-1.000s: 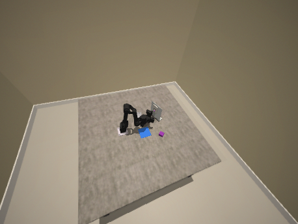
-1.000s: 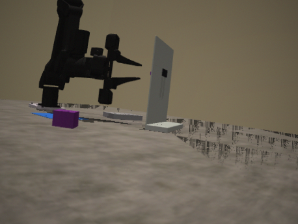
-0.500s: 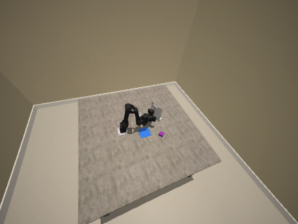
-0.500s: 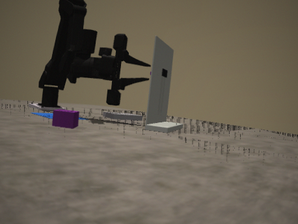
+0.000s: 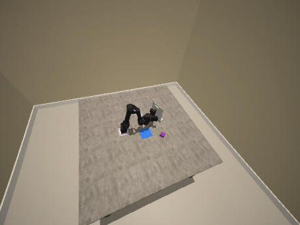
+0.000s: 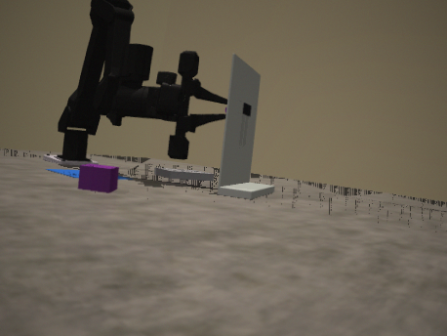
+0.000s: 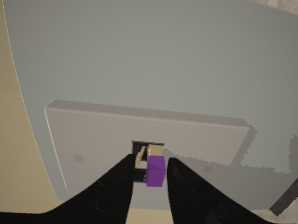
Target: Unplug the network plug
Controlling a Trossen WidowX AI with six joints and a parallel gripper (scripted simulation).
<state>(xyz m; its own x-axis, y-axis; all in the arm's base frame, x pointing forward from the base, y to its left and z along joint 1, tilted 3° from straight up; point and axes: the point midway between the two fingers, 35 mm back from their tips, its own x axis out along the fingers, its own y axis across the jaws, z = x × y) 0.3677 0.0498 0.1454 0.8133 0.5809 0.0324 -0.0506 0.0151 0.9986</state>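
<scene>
Right now my gripper tip is 10 mm short of the network plug. Also, from my gripper tip: white upright panel 20 mm ahead, 10 mm to the left, 40 mm below; then flat grey slab 170 mm behind, 70 mm to the left, 130 mm below; then blue marked square 180 mm behind, 170 mm to the right, 140 mm below.
</scene>
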